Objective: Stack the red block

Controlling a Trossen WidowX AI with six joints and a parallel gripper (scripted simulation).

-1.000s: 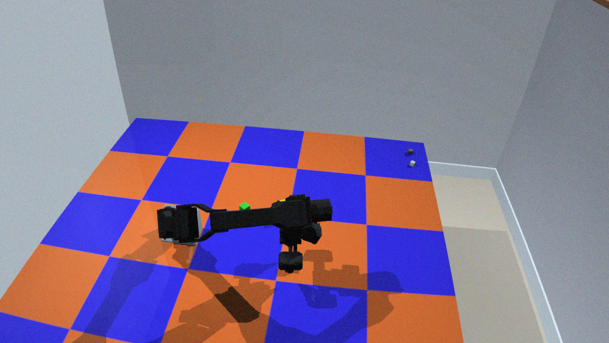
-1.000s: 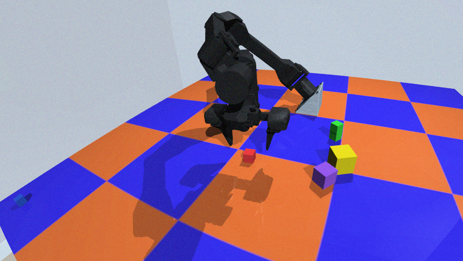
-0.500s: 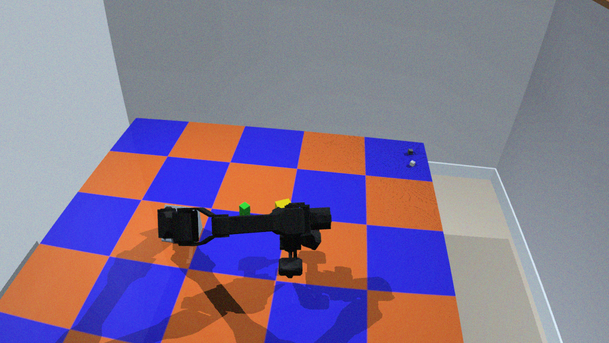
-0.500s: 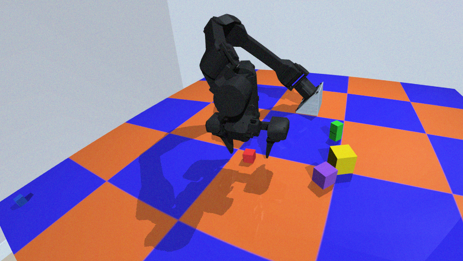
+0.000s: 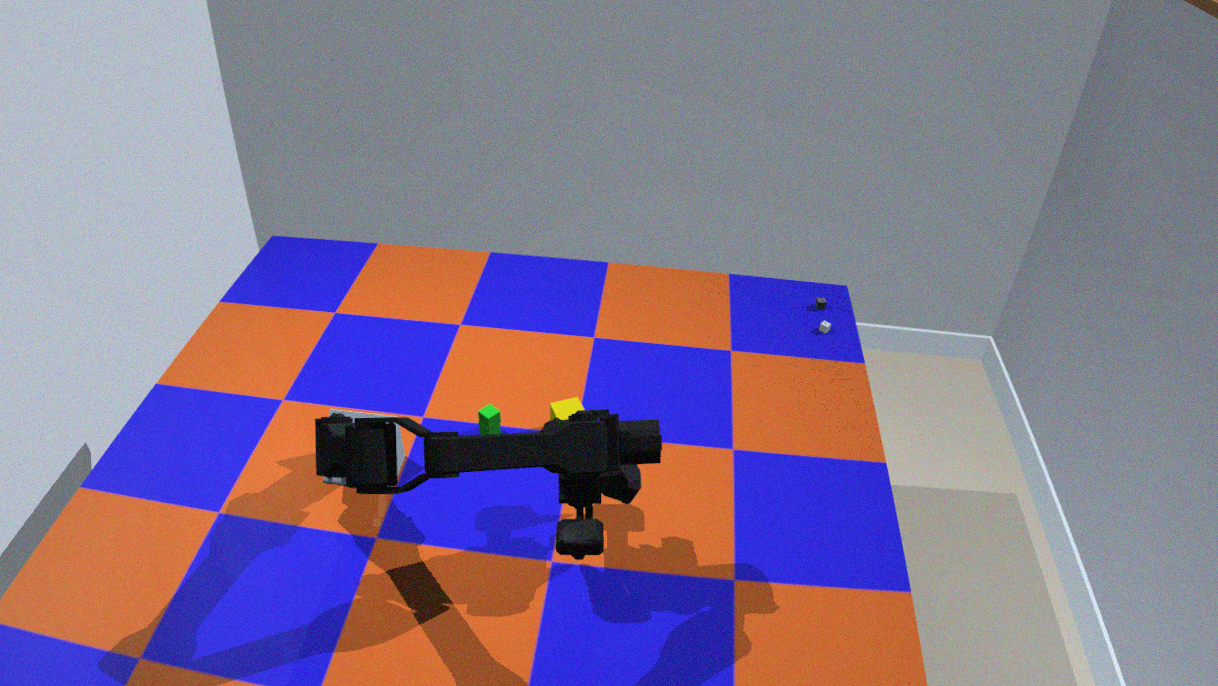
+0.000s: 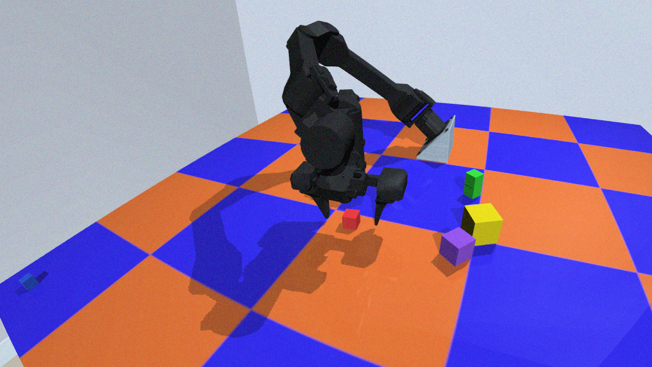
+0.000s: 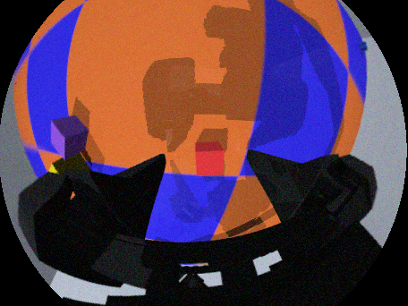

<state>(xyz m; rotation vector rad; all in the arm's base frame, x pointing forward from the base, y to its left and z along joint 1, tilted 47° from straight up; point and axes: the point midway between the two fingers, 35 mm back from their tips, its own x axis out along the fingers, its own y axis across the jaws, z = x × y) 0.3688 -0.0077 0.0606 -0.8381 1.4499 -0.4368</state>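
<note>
The small red block is right at my gripper tip. The rest, counted from my gripper tip: yellow cube: 21 cm to the left, 7 cm behind, 1 cm above; then small blue block: 46 cm ahead, 44 cm to the right; then purple cube: 19 cm to the left, 1 cm above.
</note>
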